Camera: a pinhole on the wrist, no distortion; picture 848 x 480 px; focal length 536.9 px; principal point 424.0 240.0 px. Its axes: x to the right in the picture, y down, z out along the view. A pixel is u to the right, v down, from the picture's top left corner.
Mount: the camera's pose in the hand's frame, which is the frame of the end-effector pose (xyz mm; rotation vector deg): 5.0 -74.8 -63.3 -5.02 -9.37 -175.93
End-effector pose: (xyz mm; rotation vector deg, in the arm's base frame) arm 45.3 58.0 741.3 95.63 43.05 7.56
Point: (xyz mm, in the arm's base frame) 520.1 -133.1 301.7
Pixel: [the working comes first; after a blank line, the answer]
In the camera's frame: -357.4 212.9 566.3

85.1 441.8
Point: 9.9 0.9 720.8
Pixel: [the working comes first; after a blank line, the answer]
In the camera's frame: 60.1 -37.9 100.7

744.3 37.9
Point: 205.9 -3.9 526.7
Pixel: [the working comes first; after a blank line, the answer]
In the camera's frame: -135.5 90.0 247.3

129.8 435.4
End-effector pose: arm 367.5 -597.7 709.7 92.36 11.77 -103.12
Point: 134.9 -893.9 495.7
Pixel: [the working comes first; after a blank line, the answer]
In the camera's frame: -284.5 -28.5 391.2

33.5 200.9
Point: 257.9 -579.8 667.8
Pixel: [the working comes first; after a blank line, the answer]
In the camera's frame: -15.2 31.8 131.9

362.3 369.6
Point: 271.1 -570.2 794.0
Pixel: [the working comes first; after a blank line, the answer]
In the camera's frame: 102.1 -16.7 140.8

813.4 176.3
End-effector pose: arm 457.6 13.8 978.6 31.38 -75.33 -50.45
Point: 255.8 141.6 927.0
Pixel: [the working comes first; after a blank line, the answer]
In the camera's frame: 153.2 -41.4 262.4

737.5 155.3
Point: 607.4 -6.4 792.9
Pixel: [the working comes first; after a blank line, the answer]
In the camera's frame: 91.4 26.3 -131.4

behind the camera
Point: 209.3 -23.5 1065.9
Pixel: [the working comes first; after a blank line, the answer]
In the camera's frame: -57.5 -23.5 325.4

329.0 201.3
